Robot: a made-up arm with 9 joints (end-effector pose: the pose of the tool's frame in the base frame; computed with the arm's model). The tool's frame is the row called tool. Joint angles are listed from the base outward.
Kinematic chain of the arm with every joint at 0, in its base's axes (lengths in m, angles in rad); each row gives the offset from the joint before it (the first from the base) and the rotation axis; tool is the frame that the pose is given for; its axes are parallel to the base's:
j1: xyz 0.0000 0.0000 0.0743 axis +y
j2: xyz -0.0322 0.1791 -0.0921 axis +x
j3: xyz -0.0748 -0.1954 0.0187 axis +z
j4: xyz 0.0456 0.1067 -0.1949 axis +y
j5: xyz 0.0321 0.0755 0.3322 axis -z
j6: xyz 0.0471 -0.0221 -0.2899 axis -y
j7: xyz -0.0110 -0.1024 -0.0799 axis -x
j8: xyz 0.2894 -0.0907 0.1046 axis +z
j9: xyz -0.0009 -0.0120 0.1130 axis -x
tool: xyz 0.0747 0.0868 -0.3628
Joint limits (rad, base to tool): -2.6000..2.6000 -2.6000..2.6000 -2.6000..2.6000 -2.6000..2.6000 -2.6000..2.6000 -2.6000..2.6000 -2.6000..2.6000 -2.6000..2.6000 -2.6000..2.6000
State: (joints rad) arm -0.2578 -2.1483 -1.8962 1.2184 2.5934 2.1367 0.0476 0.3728 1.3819
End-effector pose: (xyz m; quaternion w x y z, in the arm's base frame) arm 0.2750 0.6653 0.7690 0.4534 0.0736 -0.7964 0.3934
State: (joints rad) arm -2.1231 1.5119 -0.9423 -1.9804 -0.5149 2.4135 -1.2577 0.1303 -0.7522
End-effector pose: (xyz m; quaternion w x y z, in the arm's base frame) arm 0.3211 0.5618 0.1156 0.2991 0.7490 0.5909 0.0200
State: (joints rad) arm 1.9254 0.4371 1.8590 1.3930 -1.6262 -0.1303 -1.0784 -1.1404 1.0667
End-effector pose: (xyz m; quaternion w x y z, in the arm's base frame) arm -0.5801 -0.0365 0.5910 0.2875 -0.1883 -0.0687 -0.9366
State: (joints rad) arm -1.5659 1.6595 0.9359 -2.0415 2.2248 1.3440 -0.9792 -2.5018 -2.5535
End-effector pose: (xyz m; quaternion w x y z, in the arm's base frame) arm -0.1367 1.0092 -0.4836 0.1115 0.3158 -0.4167 0.8451
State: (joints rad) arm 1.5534 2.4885 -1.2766 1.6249 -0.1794 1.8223 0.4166 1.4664 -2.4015
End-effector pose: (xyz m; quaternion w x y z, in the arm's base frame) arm -0.3885 0.2635 -0.0584 0.5538 -0.5594 0.4113 0.4596
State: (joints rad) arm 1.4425 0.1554 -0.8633 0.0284 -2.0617 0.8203 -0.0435 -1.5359 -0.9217
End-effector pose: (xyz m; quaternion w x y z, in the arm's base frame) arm 0.2976 0.3270 -0.4171 0.4943 0.5279 0.2969 -0.6236
